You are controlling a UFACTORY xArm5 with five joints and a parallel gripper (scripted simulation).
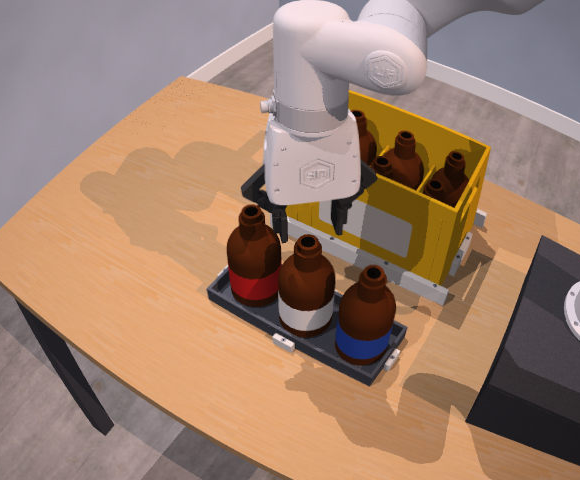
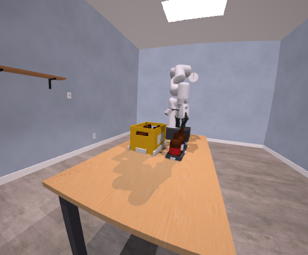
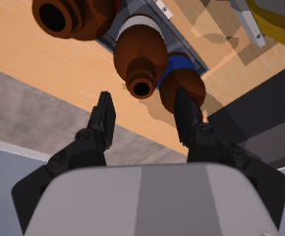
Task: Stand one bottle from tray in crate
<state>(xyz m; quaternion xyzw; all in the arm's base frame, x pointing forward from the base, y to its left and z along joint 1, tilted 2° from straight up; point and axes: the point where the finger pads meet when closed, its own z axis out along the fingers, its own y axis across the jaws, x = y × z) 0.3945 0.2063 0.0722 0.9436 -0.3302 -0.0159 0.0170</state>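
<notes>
Right now my hand is 180 mm above the grey tray. Also, from my hand: yellow crate (20 mm ahead, 230 mm to the right, 110 mm below).
</notes>
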